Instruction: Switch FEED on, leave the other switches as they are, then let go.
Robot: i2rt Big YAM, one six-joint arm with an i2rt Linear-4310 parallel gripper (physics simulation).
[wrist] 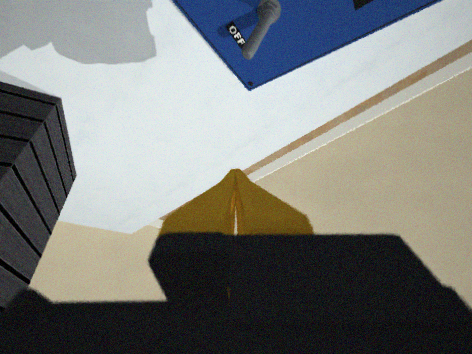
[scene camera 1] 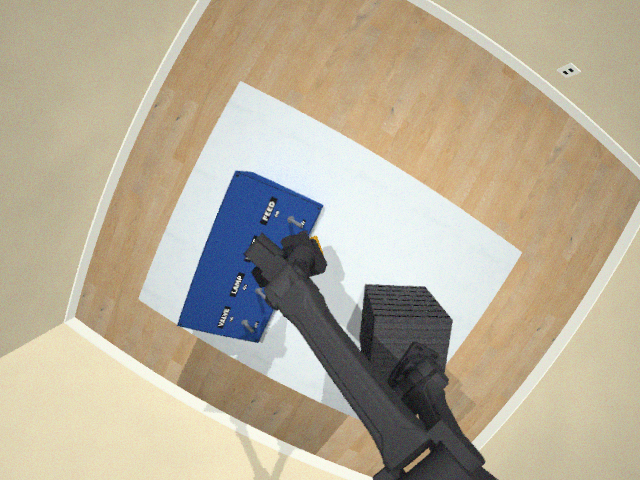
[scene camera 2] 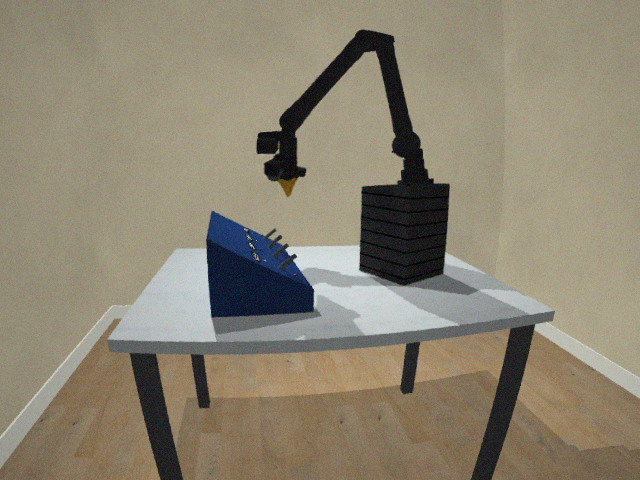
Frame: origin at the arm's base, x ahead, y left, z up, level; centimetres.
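Seen in the pictures: gripper, fingertip midpoint: (wrist: 235, 176) (scene camera 1: 314, 237) (scene camera 2: 288, 196); arm's base, origin of the base link: (scene camera 1: 414, 365) (scene camera 2: 415, 184).
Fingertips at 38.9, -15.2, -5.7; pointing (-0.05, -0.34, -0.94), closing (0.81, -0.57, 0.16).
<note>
Pixels of each thing's top centre, then the offset from my fingertips to it, as dx, dy, dz.
- grey FEED lever, middle of its top: (wrist: 262, 41) (scene camera 1: 295, 223) +6.1, +1.3, -10.6
- FEED label, middle of its top: (scene camera 1: 268, 211) +14.3, +2.0, -10.5
- VALVE lever, middle of its top: (scene camera 1: 247, 329) +3.2, +37.2, -10.6
- LAMP lever, middle of its top: (scene camera 1: 261, 297) +4.2, +25.2, -10.6
The blue sloped switch panel (scene camera 1: 214, 258) (scene camera 2: 258, 290) (wrist: 320, 30) stands on the table. The grey FEED lever (scene camera 1: 295, 222) (wrist: 259, 34) leans to its OFF mark, near a panel corner; the FEED label (scene camera 1: 268, 210) shows in scene camera 1. The VALVE lever (scene camera 1: 248, 326) also leans to the OFF side. The LAMP lever (scene camera 1: 260, 293) is partly covered by the arm, and the DRIVE switch is hidden there. My gripper (scene camera 1: 317, 245) (scene camera 2: 287, 194) (wrist: 235, 176) is shut and empty, its yellow tips together pointing down, well above the levers and touching none.
A dark ribbed pedestal (scene camera 1: 408, 320) (scene camera 2: 403, 232) (wrist: 32, 165) carries the arm at the right of the white table (scene camera 1: 382, 206) (scene camera 2: 330, 345) (wrist: 135, 135). The arm reaches over the middle of the panel in scene camera 1.
</note>
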